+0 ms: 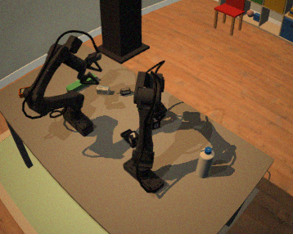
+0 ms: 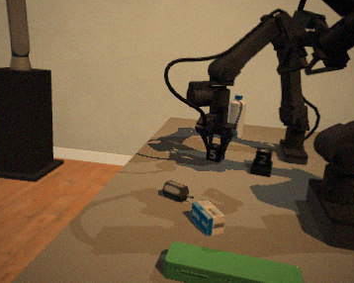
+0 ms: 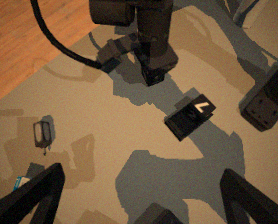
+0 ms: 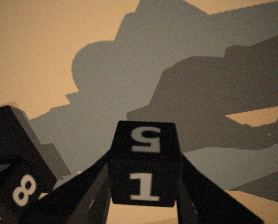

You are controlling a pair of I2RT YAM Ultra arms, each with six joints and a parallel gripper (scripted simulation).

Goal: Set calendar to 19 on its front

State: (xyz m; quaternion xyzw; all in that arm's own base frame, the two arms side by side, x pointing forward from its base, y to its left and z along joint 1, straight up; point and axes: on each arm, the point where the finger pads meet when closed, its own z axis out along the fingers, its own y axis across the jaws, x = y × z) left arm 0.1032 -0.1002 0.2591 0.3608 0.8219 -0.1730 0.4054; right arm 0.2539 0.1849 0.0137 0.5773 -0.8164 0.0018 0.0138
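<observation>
The black cube lies 150 mm behind my right hand. Round my right hand: blue-and-white box 390 mm to the left, 10 mm below; then green box 50 mm behind, 540 mm to the left, 20 mm below; then dark grey object 70 mm ahead, 300 mm to the left, 20 mm below.
</observation>
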